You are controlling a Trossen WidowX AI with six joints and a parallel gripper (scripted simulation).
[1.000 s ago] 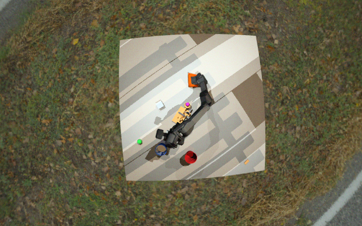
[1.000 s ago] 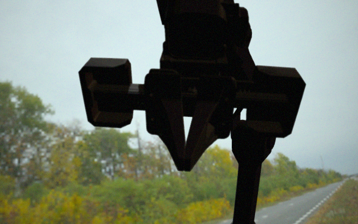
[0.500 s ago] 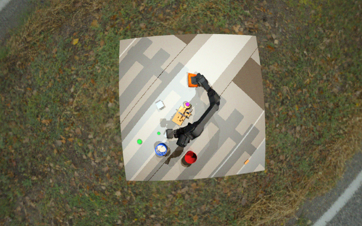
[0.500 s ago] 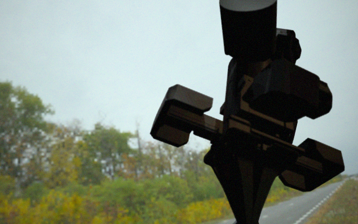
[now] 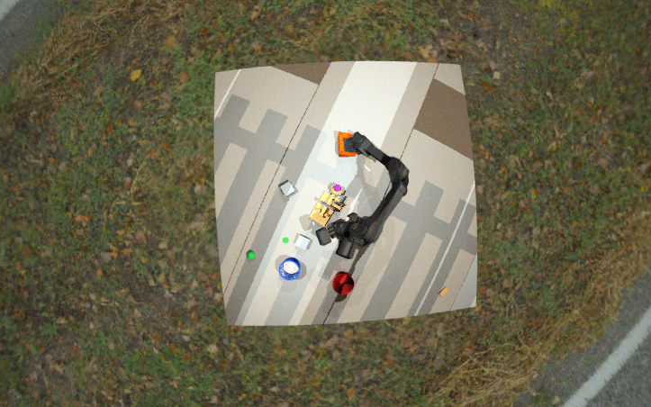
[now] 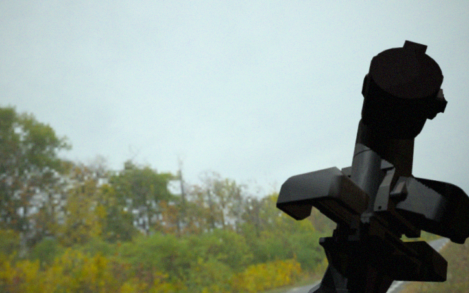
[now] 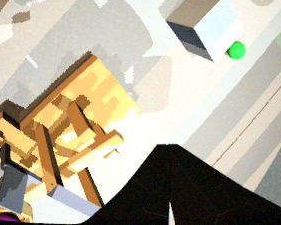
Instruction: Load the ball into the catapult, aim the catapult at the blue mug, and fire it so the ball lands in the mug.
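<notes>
Now: the magenta ball 160 mm behind my gripper tip, 100 mm below it and 60 mm to the left of it. From my gripper tip the other things lie so: catapult 110 mm below, 100 mm behind, 40 mm to the left; blue mug 190 mm to the right, 170 mm ahead, 130 mm below; red mug 260 mm ahead, 130 mm below, 40 mm to the left.
</notes>
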